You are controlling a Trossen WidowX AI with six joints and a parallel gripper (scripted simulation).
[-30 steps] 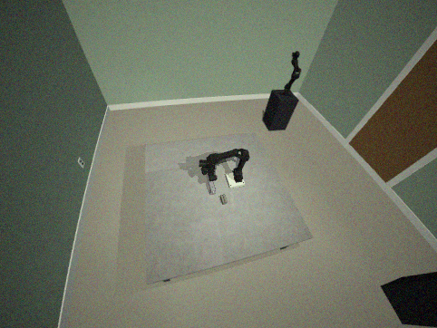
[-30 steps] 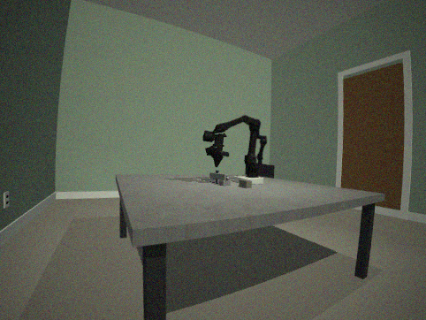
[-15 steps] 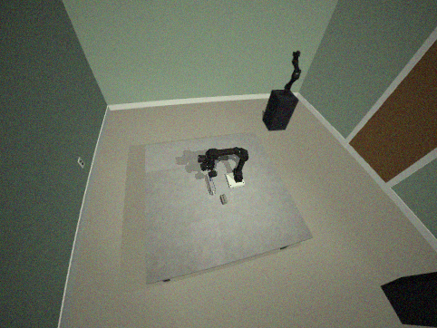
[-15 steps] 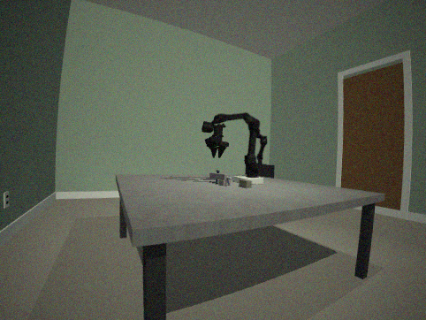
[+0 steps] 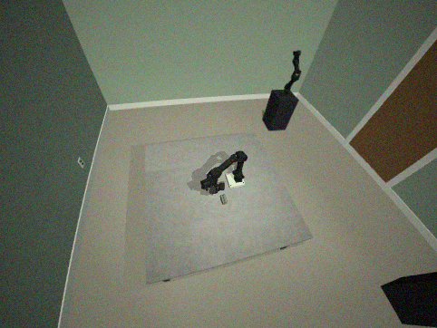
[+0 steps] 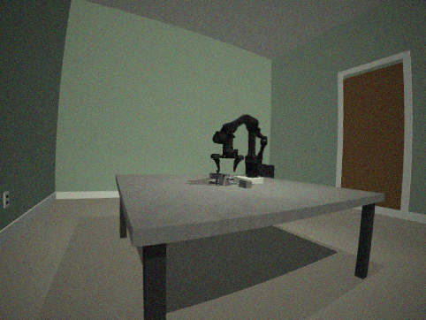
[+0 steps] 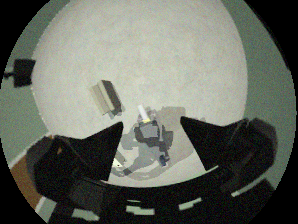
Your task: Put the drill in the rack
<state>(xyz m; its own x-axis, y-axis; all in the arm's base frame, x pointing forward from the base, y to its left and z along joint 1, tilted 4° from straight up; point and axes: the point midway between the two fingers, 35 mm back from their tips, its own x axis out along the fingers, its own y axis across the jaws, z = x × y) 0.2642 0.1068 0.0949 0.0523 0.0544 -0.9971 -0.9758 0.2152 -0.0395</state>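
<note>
My gripper tip is now 1 cm past the drill, 4 cm to the left of it and 4 cm above it. The rest, counted from my gripper tip: grey block: 9 cm behind, 6 cm to the left, 6 cm below; grey fixture block: 1 cm behind, 10 cm to the right, 5 cm below.
</note>
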